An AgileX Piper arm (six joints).
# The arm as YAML. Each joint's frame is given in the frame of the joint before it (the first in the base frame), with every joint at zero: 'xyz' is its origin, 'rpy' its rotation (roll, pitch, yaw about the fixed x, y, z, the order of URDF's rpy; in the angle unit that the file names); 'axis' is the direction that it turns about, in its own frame. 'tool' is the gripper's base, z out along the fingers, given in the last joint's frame.
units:
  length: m
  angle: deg
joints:
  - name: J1
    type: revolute
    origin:
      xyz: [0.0, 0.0, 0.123]
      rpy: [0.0, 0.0, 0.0]
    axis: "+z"
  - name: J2
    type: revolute
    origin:
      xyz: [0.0, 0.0, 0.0]
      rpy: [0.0, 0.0, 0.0]
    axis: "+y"
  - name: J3
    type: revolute
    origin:
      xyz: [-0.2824, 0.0, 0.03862]
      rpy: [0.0, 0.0, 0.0]
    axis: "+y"
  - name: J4
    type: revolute
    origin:
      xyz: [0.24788, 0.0, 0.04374]
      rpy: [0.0, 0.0, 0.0]
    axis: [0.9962, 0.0, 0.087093]
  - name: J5
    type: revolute
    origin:
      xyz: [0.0, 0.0, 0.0]
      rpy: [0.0, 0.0, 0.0]
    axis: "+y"
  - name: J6
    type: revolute
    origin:
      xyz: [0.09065, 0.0, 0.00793]
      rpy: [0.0, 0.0, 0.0]
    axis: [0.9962, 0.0, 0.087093]
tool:
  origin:
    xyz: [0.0, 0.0, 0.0]
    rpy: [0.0, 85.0, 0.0]
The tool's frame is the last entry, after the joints.
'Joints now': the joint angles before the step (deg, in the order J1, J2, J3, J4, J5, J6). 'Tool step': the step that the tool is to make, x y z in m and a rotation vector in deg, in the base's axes. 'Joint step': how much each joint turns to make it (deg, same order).
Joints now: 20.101 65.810 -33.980 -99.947 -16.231 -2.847
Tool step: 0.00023 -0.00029 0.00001 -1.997 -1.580 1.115
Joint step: 0.000 -0.001 0.000 -0.003 0.233 -2.767
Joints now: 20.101 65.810 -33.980 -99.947 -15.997 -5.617
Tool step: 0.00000 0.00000 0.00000 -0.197 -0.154 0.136
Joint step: 0.000 0.000 0.000 -0.001 -0.001 -0.283
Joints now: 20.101 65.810 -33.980 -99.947 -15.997 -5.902
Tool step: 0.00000 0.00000 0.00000 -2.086 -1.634 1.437
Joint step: -0.001 0.000 0.000 -0.002 -0.002 -3.012
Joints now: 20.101 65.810 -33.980 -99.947 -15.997 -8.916
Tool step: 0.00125 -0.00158 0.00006 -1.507 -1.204 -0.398
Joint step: 0.000 0.001 -0.001 0.002 1.269 -1.508
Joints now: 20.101 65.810 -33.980 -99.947 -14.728 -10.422
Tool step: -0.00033 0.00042 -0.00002 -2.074 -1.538 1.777
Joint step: 0.001 -0.001 0.001 0.003 -0.334 -3.119
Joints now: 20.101 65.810 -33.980 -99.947 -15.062 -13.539
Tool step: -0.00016 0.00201 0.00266 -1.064 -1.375 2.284
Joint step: 0.000 0.001 -0.502 -0.001 -1.290 -2.428
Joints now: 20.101 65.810 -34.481 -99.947 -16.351 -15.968
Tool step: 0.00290 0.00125 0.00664 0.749 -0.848 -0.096
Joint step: 0.002 0.101 -1.295 -0.002 -0.114 0.433
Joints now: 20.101 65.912 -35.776 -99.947 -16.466 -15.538
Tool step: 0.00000 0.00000 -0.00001 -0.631 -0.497 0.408
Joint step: -0.001 0.001 0.001 0.002 -0.001 -0.904
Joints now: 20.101 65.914 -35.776 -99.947 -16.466 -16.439
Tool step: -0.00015 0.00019 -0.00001 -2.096 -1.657 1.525
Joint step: 0.000 0.001 0.000 0.006 -0.153 -3.079
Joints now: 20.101 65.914 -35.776 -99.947 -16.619 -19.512
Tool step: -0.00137 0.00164 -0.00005 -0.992 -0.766 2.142
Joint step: 0.001 0.000 0.000 0.001 -1.344 -2.086
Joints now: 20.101 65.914 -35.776 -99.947 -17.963 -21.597
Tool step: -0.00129 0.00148 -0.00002 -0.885 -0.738 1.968
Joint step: 0.001 -0.001 -0.001 -0.004 -1.233 -1.913
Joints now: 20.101 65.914 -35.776 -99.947 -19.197 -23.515
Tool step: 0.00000 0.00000 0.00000 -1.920 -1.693 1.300
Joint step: 0.000 0.000 0.000 0.001 -0.001 -2.872
